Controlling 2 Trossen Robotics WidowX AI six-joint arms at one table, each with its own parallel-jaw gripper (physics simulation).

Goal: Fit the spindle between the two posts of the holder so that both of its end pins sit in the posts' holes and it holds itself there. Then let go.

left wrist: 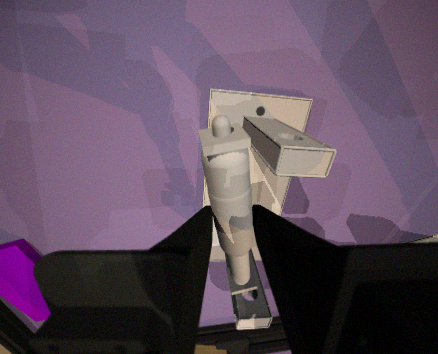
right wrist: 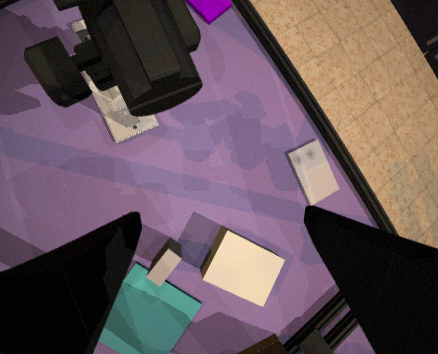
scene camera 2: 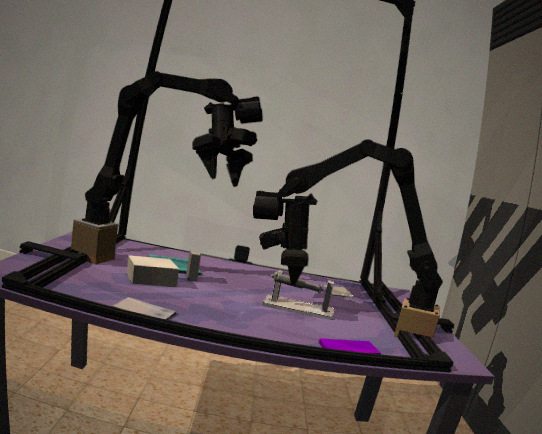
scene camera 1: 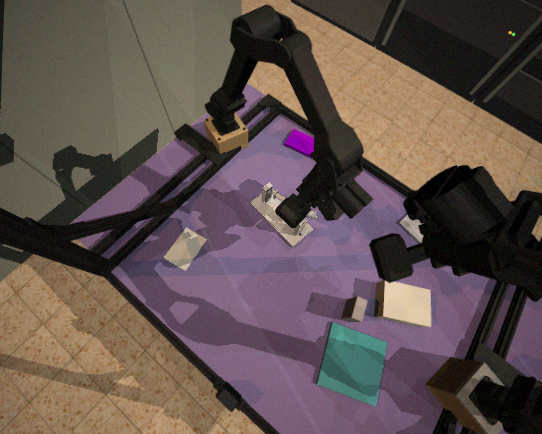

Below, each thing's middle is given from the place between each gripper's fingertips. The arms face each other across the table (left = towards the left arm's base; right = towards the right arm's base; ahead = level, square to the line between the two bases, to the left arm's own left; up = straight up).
The pale holder plate [scene camera 1: 267, 210] is 7 cm below my left hand, 3 cm to the left of it and 3 cm behind it. Round my left hand: spindle [left wrist: 225, 157] 1 cm to the left.
Right now my right hand is 2 cm past the spindle, 22 cm to the right of it and 21 cm above it. Round my right hand: pale holder plate: 5 cm behind, 24 cm to the left, 28 cm below.
